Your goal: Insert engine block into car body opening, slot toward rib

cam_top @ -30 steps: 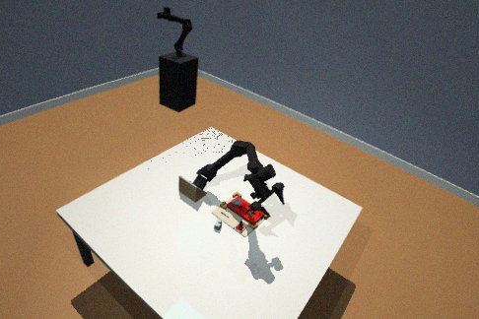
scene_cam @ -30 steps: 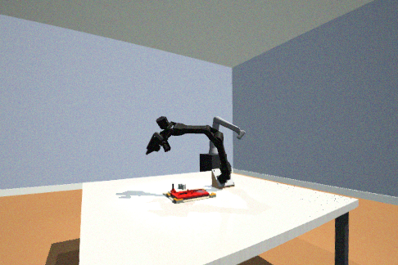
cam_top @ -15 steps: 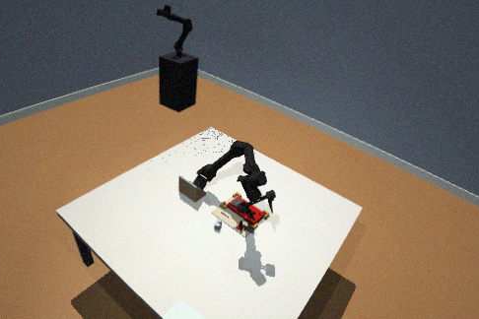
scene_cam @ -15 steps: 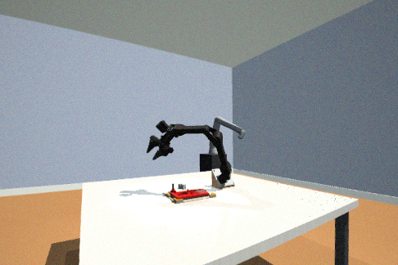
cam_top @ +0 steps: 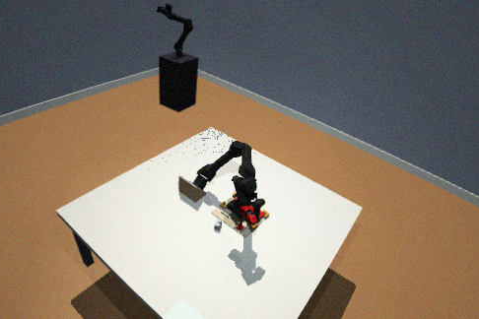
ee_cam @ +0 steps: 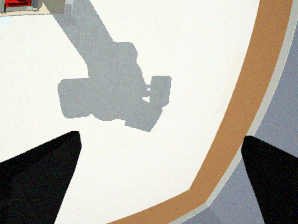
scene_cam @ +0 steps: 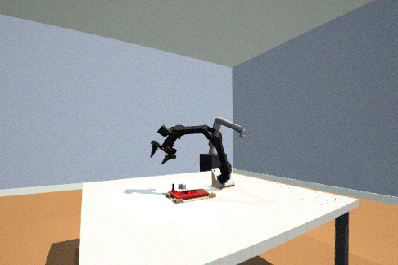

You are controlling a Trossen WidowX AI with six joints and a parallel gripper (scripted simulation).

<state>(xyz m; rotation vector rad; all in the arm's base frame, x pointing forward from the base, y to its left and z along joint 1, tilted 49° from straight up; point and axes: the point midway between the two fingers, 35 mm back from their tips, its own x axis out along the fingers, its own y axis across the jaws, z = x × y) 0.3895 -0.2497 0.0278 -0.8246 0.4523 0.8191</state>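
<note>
My gripper tip is 180 mm past the engine block, 180 mm above it and 20 mm to the right of it. Round my gripper tip: upright peg: 160 mm below, 80 mm to the left, 70 mm behind.
</note>
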